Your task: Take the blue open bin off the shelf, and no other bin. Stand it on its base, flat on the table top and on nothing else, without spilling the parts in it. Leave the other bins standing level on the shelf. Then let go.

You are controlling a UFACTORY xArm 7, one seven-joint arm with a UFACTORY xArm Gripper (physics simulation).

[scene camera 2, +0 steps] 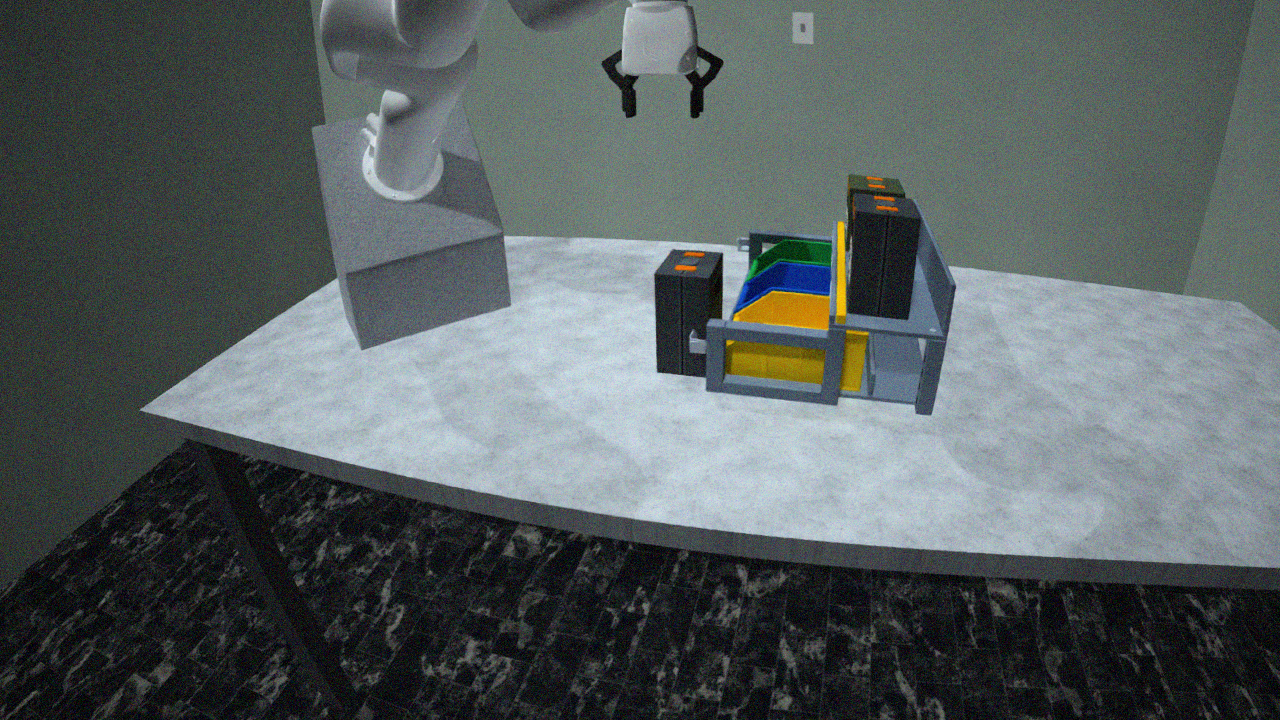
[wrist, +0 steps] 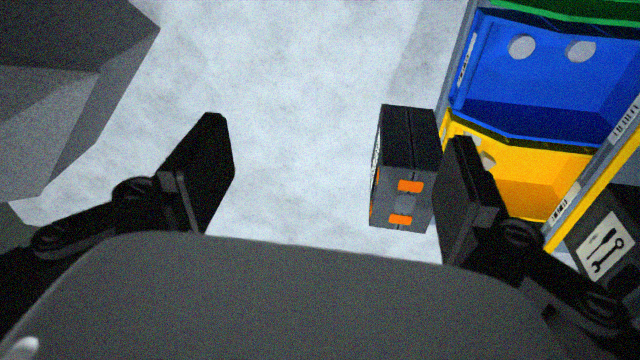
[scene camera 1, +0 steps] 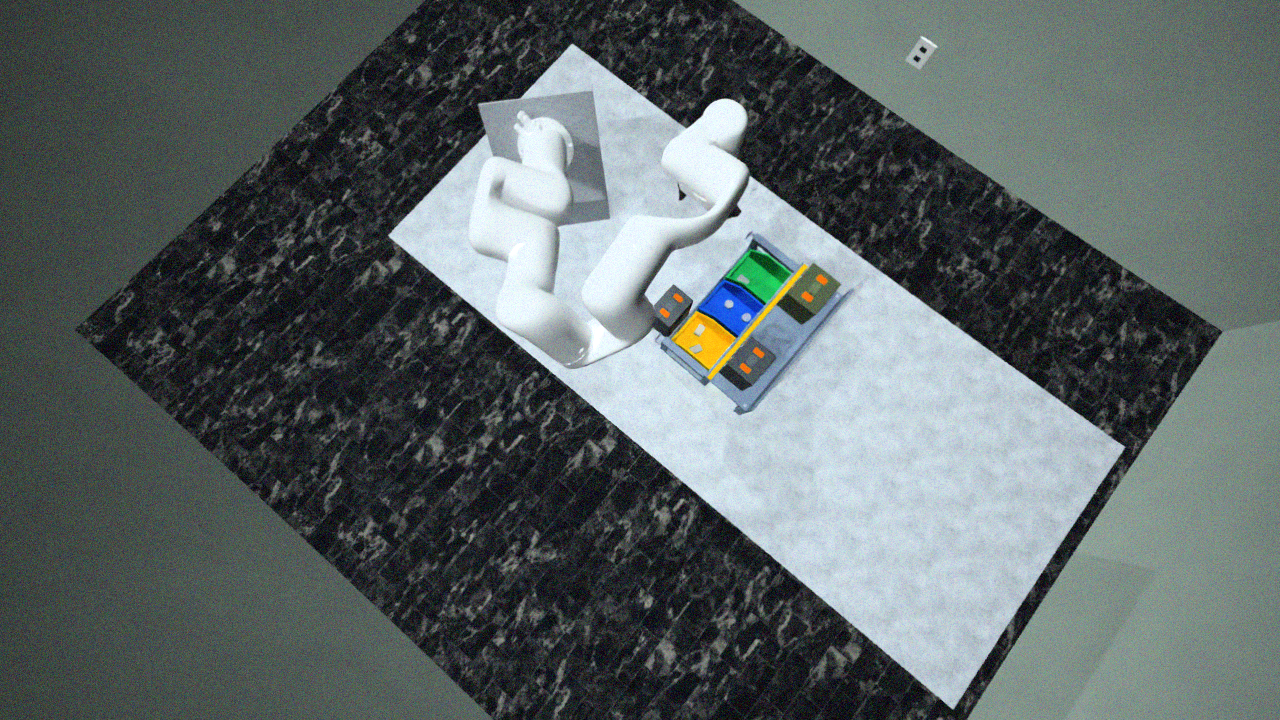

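Seen in the pictures: gripper, fingertip midpoint: [scene camera 2: 662, 116] [wrist: 332, 154] [scene camera 1: 700, 208]; arm's base, origin of the base link: [scene camera 2: 402, 166] [scene camera 1: 546, 146].
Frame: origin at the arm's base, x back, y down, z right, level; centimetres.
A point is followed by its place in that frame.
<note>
The blue open bin [scene camera 1: 721, 316] @(x -55.2, y 23.0, z 2.4 cm) [scene camera 2: 796, 277] @(x -57.6, y 17.7, z -4.0 cm) [wrist: 540, 75] @(x -58.2, y 22.9, z 2.0 cm) stands in the middle of the shelf [scene camera 1: 787, 335] @(x -71.2, y 13.6, z -0.1 cm) [scene camera 2: 716, 358] @(x -48.0, y 19.3, z 19.0 cm) [wrist: 459, 50] @(x -48.8, y 21.7, z -1.1 cm), between the green bin [scene camera 1: 760, 273] @(x -57.0, y 22.9, z -13.6 cm) [scene camera 2: 810, 253] @(x -60.2, y 17.6, z -15.0 cm) [wrist: 590, 9] @(x -58.0, y 18.5, z -5.7 cm) and the yellow bin [scene camera 1: 716, 352] @(x -59.6, y 22.9, z 11.3 cm) [scene camera 2: 783, 308] @(x -55.6, y 17.9, z 7.1 cm) [wrist: 535, 170] @(x -62.2, y 22.9, z 15.0 cm). Two round grey parts show in the blue bin. The bins look level. My gripper [scene camera 2: 662, 113] @(x -38.5, y -4.7, z -6.2 cm) [wrist: 332, 154] @(x -38.5, y -4.7, z -6.2 cm) is open and empty, pointing down. It hangs high above the table top [scene camera 1: 895, 465] @(x -112.7, y 23.9, z 8.7 cm) [scene camera 2: 447, 402] @(x -17.0, y 23.8, z 25.7 cm), on the base side of the shelf and apart from the bins. In scene camera 1 the arm mostly hides it.
A black toolbox [scene camera 1: 673, 309] @(x -45.1, y 10.8, z 11.6 cm) [scene camera 2: 687, 313] @(x -44.3, y 15.5, z 15.5 cm) [wrist: 405, 200] @(x -44.1, y 10.7, z 10.5 cm) stands on the table close before the shelf's front. Two more toolboxes stand on the upper board, behind a yellow rail [scene camera 1: 760, 322] @(x -63.8, y 12.6, z 1.5 cm) [scene camera 2: 839, 268] @(x -62.7, y 12.6, z 5.2 cm). The grey robot pedestal [scene camera 1: 586, 179] @(x -9.4, y 7.0, z -1.8 cm) [scene camera 2: 429, 286] @(x -5.5, y 17.1, z 6.0 cm) is at the table's far end.
</note>
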